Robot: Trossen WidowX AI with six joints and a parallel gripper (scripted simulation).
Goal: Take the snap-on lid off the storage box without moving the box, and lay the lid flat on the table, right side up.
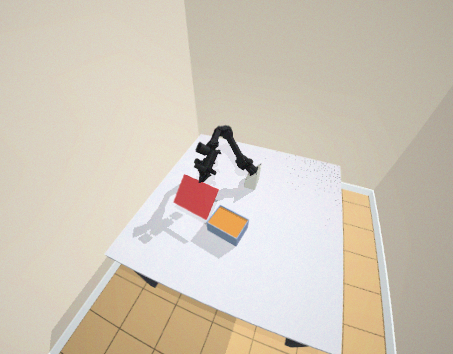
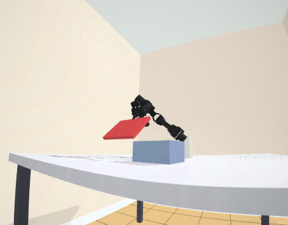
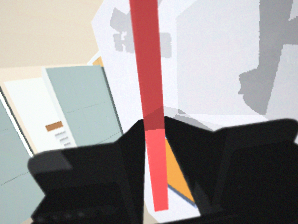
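Right now the red lid is 60 mm ahead of my gripper tip, 10 mm to the right of it and 50 mm below it. From my gripper tip the other things lie so: storage box 110 mm ahead, 210 mm to the left, 180 mm below.
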